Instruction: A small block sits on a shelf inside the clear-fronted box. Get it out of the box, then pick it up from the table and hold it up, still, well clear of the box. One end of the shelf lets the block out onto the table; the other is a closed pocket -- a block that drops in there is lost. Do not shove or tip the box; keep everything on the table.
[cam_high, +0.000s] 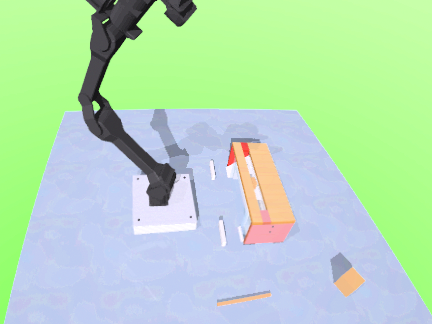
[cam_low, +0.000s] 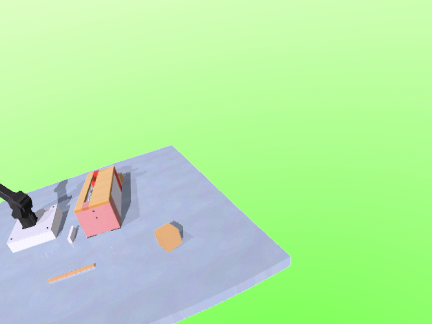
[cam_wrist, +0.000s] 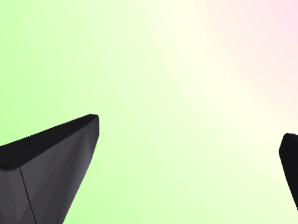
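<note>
Right now the box is 30 cm ahead of my gripper tip, 11 cm to the left of it and 72 cm below it. Round my gripper tip: thin orange stick: 20 cm ahead, 26 cm to the right, 78 cm below; orange block: 31 cm ahead, 12 cm to the left, 70 cm below.
</note>
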